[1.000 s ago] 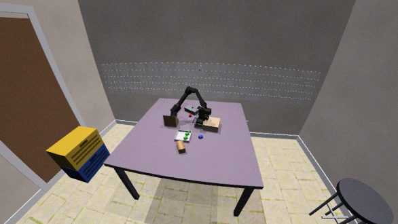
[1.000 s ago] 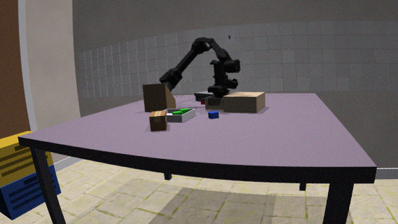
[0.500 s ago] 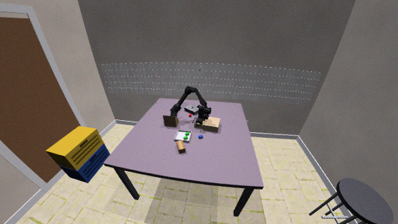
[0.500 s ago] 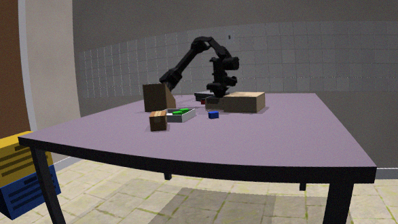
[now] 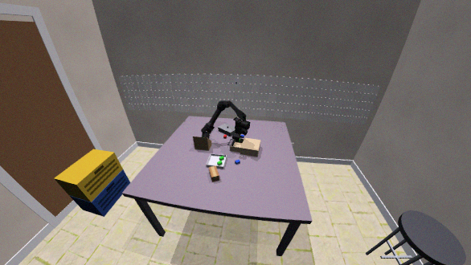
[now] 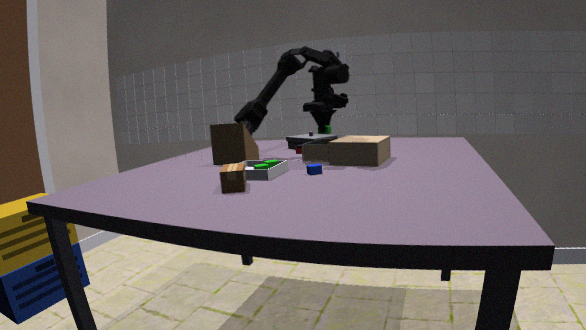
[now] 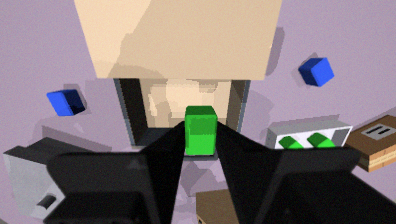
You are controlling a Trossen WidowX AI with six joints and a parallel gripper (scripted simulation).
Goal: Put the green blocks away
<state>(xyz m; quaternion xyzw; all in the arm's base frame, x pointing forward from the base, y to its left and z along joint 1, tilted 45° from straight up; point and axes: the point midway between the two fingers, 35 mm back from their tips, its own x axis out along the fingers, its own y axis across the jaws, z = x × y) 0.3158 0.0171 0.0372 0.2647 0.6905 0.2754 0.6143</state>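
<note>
My hand is 130 mm past the tray, 220 mm to the left of it and 120 mm above it. Also, from my hand: small brown box 100 mm behind, 380 mm to the right, 100 mm below; then red block 180 mm behind, 160 mm to the left, 120 mm below; then flat lid 180 mm behind, 290 mm to the left, 80 mm below.
</note>
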